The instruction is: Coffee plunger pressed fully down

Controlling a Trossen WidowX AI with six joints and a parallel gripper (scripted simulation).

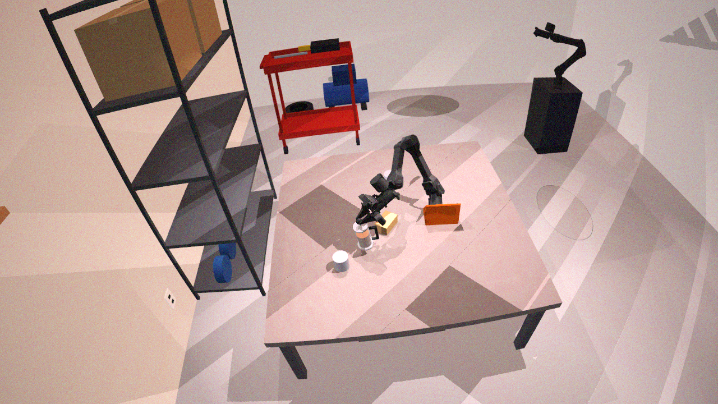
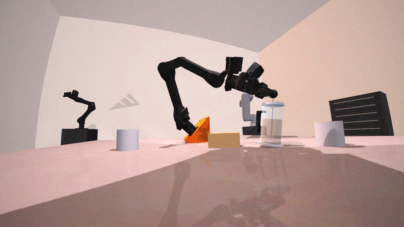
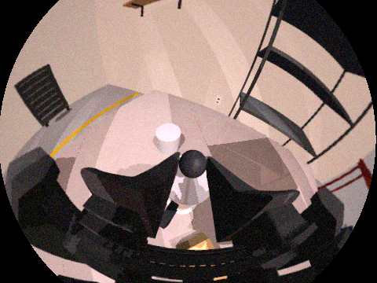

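The glass coffee press lies 80 mm below my gripper tip, 30 mm behind it and 10 mm to the right of it. Also, from my gripper tip: tan box: 150 mm below, 140 mm behind, 120 mm to the right.
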